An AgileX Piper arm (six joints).
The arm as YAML. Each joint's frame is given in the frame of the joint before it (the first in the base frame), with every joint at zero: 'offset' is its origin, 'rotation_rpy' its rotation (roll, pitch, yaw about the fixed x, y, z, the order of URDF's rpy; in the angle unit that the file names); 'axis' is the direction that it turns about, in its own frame. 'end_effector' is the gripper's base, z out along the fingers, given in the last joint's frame.
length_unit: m
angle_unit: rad
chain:
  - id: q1
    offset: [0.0, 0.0, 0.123]
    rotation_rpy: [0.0, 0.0, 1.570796]
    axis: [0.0, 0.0, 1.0]
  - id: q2
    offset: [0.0, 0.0, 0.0]
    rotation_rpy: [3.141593, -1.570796, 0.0]
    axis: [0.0, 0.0, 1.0]
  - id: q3
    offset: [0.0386, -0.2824, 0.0]
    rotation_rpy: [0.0, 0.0, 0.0]
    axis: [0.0, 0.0, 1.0]
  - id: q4
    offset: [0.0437, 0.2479, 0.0]
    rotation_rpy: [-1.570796, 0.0, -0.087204]
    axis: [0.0, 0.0, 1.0]
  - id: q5
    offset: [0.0, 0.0, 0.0]
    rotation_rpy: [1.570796, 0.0, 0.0]
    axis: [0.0, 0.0, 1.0]
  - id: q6
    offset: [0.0, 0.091, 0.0]
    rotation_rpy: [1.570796, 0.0, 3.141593]
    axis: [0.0, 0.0, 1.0]
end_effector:
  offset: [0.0, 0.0, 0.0]
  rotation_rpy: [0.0, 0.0, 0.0]
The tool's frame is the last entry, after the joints.
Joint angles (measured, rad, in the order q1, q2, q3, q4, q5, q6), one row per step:
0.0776 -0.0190 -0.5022 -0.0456 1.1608 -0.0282
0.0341 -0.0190 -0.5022 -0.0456 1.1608 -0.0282
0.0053 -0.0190 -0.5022 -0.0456 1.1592 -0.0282
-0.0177 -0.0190 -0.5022 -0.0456 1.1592 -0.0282
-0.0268 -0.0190 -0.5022 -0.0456 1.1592 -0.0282
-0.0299 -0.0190 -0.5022 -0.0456 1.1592 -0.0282
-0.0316 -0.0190 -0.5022 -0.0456 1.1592 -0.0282
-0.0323 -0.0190 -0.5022 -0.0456 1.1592 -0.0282
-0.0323 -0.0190 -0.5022 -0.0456 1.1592 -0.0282
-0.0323 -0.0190 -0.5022 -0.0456 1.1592 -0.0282
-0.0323 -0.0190 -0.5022 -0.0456 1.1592 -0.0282
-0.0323 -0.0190 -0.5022 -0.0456 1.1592 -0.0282
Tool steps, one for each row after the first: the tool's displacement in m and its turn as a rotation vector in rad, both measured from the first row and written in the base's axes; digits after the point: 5 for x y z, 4 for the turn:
-0.00020 0.00053 0.00000 0.0000 0.0000 -0.0435
-0.00024 0.00089 0.00012 0.0000 -0.0016 -0.0722
-0.00032 0.00118 0.00012 0.0000 -0.0016 -0.0952
-0.00035 0.00129 0.00012 0.0000 -0.0016 -0.1043
-0.00036 0.00133 0.00012 0.0000 -0.0016 -0.1074
-0.00037 0.00135 0.00012 0.0000 -0.0016 -0.1091
-0.00037 0.00136 0.00012 0.0000 -0.0016 -0.1098
-0.00037 0.00136 0.00012 0.0000 -0.0016 -0.1098
-0.00037 0.00136 0.00012 0.0000 -0.0016 -0.1098
-0.00037 0.00136 0.00012 0.0000 -0.0016 -0.1098
-0.00037 0.00136 0.00012 0.0000 -0.0016 -0.1098

